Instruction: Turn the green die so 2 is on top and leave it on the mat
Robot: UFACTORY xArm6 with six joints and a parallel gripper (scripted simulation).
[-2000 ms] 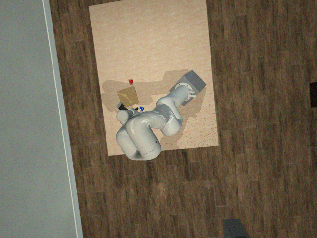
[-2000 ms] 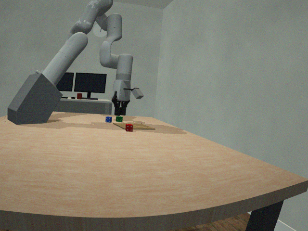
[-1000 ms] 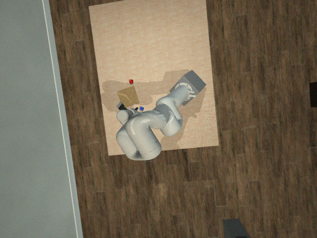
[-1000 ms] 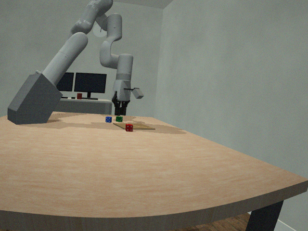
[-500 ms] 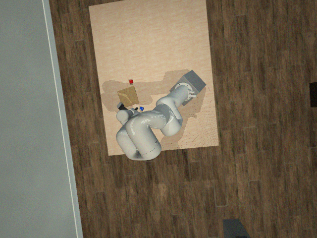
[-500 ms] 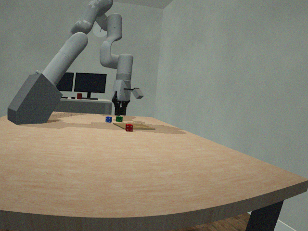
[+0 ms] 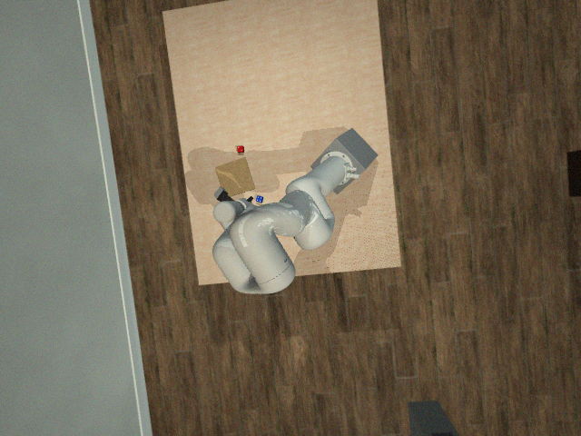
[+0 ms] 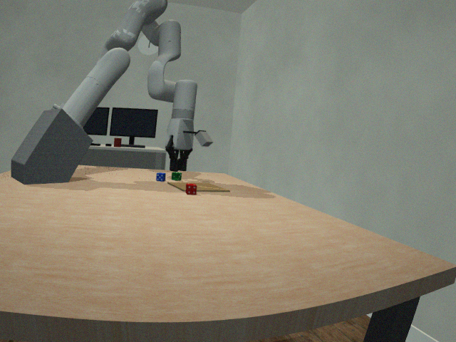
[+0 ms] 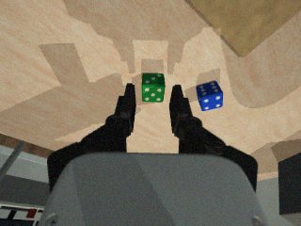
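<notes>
Now: the green die 40 mm below my hand. The rest, counted from my hand: tan mat: 80 mm ahead, 130 mm to the right, 50 mm below; blue die: 50 mm behind, 50 mm to the right, 40 mm below; red die: 70 mm ahead, 250 mm to the right, 40 mm below.
</notes>
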